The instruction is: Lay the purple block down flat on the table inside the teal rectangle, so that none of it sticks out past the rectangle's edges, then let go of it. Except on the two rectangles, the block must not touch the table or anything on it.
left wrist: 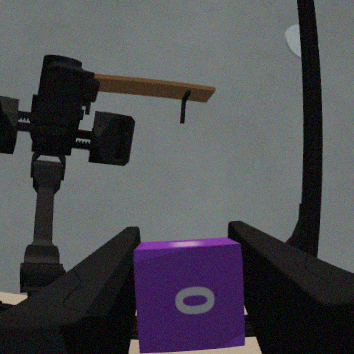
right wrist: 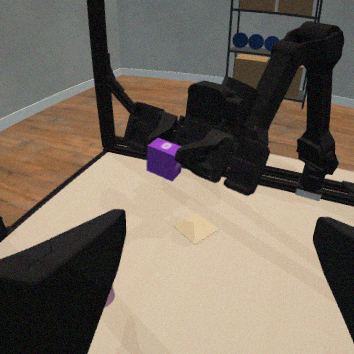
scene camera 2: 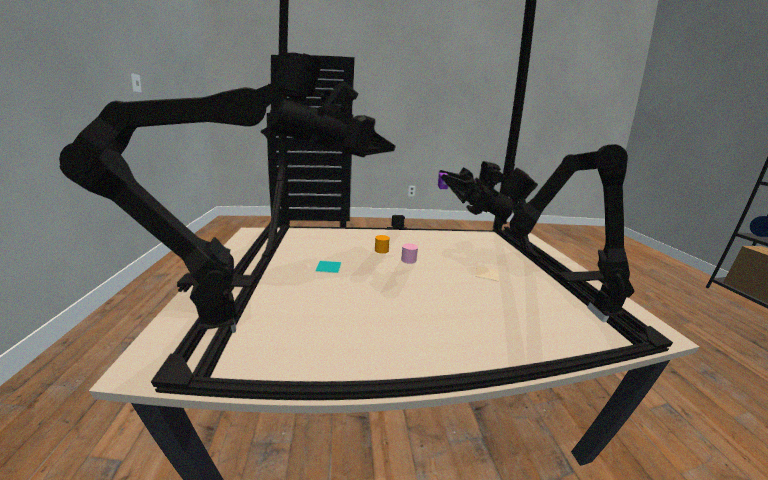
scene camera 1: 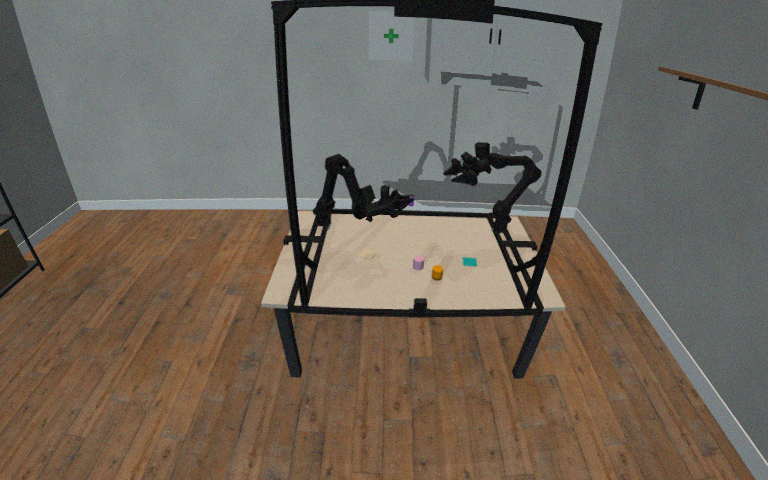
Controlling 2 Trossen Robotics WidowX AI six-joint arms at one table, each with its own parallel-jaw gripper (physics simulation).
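Pixels of known places: left gripper, fingertip midpoint: (left wrist: 183, 235) (right wrist: 161, 148) (scene camera 2: 440, 173) (scene camera 1: 413, 197); right gripper, fingertip midpoint: (left wrist: 55, 135) (right wrist: 222, 225) (scene camera 2: 385, 146) (scene camera 1: 447, 177); left arm's base at its link origin: (right wrist: 309, 184) (scene camera 2: 606, 307) (scene camera 1: 323, 222); right arm's base at its link origin: (scene camera 2: 217, 317) (scene camera 1: 500, 229).
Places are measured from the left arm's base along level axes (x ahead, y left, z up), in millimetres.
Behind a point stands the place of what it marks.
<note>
The purple block (scene camera 1: 411, 200) (scene camera 2: 442, 180) {x 440, y -164, z 246 mm} (left wrist: 160, 280) {x 425, y -171, z 249 mm} (right wrist: 162, 162) {x 444, y -177, z 244 mm} is held high above the table and bears a grey 0. My left gripper (scene camera 1: 408, 199) {x 443, y -178, z 260 mm} (scene camera 2: 444, 177) {x 443, y -178, z 260 mm} (left wrist: 183, 235) {x 443, y -178, z 260 mm} (right wrist: 161, 148) {x 443, y -178, z 260 mm} is shut on it, one finger on each side. My right gripper (scene camera 1: 450, 175) {x 581, y -72, z 318 mm} (scene camera 2: 390, 148) {x 581, y -72, z 318 mm} (right wrist: 222, 225) {x 581, y -72, z 318 mm} is open and empty, higher up and apart from the block. The teal rectangle (scene camera 1: 469, 262) {x 712, y -219, z -18 mm} (scene camera 2: 328, 266) {x 714, y -213, z -18 mm} lies flat on the table, towards the right in scene camera 1. A pale yellow rectangle (scene camera 1: 369, 254) {x 263, y -215, z -18 mm} (scene camera 2: 487, 273) {x 256, y -208, z -18 mm} (right wrist: 195, 229) {x 262, y -206, z -18 mm} lies towards the left there.
A pink cylinder (scene camera 1: 418, 263) {x 482, y -302, z 16 mm} (scene camera 2: 409, 254) {x 486, y -256, z 11 mm} (right wrist: 109, 296) {x 484, y -256, z -1 mm} and an orange cylinder (scene camera 1: 437, 272) {x 561, y -362, z 22 mm} (scene camera 2: 382, 244) {x 563, y -318, z 12 mm} stand between the two rectangles. The orange one is nearer the teal rectangle. A black frame with tall posts (scene camera 1: 286, 141) {x 76, y -605, z 626 mm} (left wrist: 311, 125) {x 919, y -499, z 454 mm} surrounds the work area.
</note>
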